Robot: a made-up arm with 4 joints. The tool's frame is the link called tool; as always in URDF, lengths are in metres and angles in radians. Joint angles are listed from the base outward. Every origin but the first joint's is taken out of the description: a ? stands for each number. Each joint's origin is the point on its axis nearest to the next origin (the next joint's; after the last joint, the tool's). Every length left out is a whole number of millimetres.
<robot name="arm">
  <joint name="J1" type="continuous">
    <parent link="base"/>
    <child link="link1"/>
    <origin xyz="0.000 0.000 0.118" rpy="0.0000 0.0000 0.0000"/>
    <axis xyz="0 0 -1"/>
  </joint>
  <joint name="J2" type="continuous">
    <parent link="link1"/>
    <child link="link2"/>
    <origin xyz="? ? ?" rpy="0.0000 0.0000 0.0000"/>
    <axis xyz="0 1 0"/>
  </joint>
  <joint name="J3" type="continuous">
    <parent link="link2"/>
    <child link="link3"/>
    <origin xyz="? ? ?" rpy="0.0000 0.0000 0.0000"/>
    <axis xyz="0 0 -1"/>
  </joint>
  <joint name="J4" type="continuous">
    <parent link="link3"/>
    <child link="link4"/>
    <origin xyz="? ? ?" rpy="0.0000 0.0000 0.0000"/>
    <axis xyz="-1 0 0"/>
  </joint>
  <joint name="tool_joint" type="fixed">
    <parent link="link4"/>
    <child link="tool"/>
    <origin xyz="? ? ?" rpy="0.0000 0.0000 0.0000"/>
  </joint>
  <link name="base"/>
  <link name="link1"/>
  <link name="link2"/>
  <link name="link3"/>
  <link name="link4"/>
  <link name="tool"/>
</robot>
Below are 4 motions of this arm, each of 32 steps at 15 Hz.
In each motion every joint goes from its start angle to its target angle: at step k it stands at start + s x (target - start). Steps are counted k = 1, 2, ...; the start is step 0. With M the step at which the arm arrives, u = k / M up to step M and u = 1 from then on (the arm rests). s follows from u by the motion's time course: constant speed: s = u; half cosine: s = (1 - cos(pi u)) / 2; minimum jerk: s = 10 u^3 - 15 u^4 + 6 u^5.
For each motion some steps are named. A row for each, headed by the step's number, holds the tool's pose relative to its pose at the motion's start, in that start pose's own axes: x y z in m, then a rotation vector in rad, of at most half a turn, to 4 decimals.
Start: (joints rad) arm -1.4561 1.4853 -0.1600 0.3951
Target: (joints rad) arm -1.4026 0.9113 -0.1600 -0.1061
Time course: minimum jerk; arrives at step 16
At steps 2, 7, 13, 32:
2: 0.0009 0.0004 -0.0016 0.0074 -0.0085 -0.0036
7: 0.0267 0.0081 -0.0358 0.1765 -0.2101 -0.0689
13: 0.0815 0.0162 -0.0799 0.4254 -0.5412 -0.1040
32: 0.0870 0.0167 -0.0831 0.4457 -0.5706 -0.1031

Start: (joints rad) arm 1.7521 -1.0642 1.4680 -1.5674
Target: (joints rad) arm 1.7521 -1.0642 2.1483 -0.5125
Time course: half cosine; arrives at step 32
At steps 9, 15, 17, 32:
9: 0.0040 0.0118 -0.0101 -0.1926 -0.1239 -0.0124
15: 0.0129 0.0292 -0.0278 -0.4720 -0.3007 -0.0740
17: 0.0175 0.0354 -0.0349 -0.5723 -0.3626 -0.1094
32: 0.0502 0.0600 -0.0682 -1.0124 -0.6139 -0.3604

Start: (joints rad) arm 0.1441 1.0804 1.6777 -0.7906
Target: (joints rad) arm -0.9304 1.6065 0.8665 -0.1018
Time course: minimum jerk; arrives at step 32
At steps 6, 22, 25, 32:
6: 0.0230 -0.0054 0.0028 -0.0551 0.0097 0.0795
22: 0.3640 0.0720 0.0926 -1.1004 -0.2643 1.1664
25: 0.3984 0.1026 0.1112 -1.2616 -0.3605 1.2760
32: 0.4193 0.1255 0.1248 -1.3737 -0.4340 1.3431

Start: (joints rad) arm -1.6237 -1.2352 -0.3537 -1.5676
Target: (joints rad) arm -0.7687 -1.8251 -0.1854 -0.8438
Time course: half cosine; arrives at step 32
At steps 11, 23, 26, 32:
11: 0.0445 -0.0212 -0.0344 -0.4485 -0.1094 0.0656
23: 0.1352 -0.0830 -0.0752 -1.3912 -0.2746 0.1880
26: 0.1508 -0.0960 -0.0779 -1.5576 -0.2945 0.2123
32: 0.1638 -0.1075 -0.0790 -1.6990 -0.3090 0.2346

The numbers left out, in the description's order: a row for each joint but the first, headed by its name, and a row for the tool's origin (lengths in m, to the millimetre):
J2: -0.327 0.016 0.000
J3: -0.078 0.000 -0.157
J4: -0.097 0.088 0.000
tool: 0.000 -0.015 0.060

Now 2 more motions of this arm.
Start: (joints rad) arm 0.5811 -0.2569 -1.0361 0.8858
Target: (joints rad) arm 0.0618 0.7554 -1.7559 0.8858
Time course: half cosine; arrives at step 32
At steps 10, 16, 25, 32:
10: -0.0791 -0.0655 0.0024 0.2097 -0.1588 0.2382
16: -0.1569 -0.1627 -0.0244 0.4786 -0.3645 0.5253
25: -0.2130 -0.3009 -0.1063 0.8771 -0.6388 0.8950
32: -0.2175 -0.3376 -0.1368 1.0019 -0.7116 0.9945

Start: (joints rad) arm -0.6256 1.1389 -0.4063 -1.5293
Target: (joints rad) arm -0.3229 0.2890 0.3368 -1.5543
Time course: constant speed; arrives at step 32
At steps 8, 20, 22, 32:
8: 0.0616 -0.0296 -0.0420 0.0026 -0.2322 0.2138
20: 0.1731 -0.0438 -0.0929 0.0683 -0.5939 0.5348
22: 0.1929 -0.0422 -0.0994 0.0861 -0.6546 0.5882
32: 0.2913 -0.0169 -0.1214 0.2029 -0.9555 0.8548

